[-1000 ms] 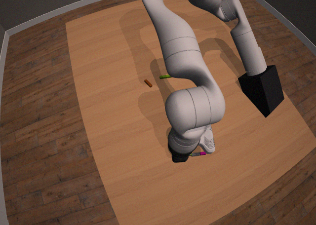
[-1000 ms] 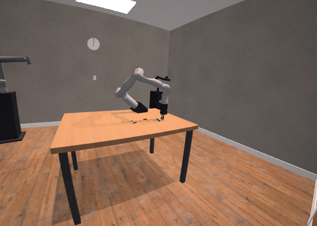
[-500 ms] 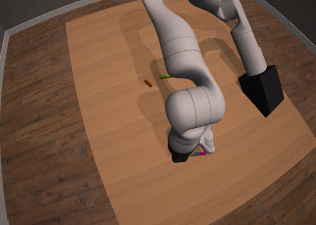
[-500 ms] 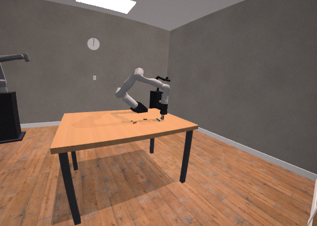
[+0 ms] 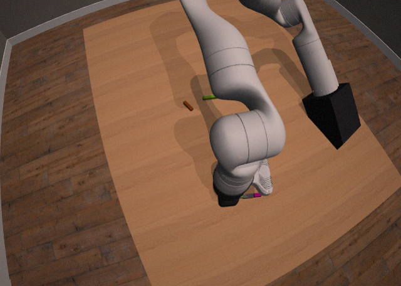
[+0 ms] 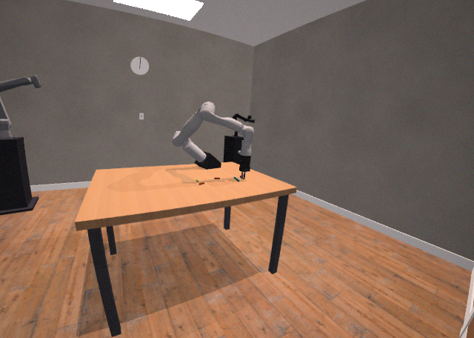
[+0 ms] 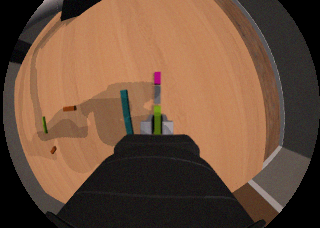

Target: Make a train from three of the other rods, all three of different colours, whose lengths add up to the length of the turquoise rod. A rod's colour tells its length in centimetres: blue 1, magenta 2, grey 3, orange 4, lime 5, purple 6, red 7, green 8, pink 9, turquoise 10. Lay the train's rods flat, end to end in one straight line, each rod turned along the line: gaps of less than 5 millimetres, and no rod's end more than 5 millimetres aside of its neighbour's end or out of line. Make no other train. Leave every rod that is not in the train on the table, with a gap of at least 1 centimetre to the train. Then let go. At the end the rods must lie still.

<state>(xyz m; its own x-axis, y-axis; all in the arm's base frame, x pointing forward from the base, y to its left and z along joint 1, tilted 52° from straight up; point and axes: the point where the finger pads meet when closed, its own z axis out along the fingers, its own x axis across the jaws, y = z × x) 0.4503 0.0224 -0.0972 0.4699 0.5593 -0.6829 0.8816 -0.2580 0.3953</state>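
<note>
My gripper is now 4 cm past the grey rod, 2 cm to the right of it and 2 cm above it. From my hand the other things lie so: turquoise rod 4 cm to the right, 2 cm below, 2 cm behind; magenta rod 6 cm behind, 3 cm to the left, 2 cm below.
</note>
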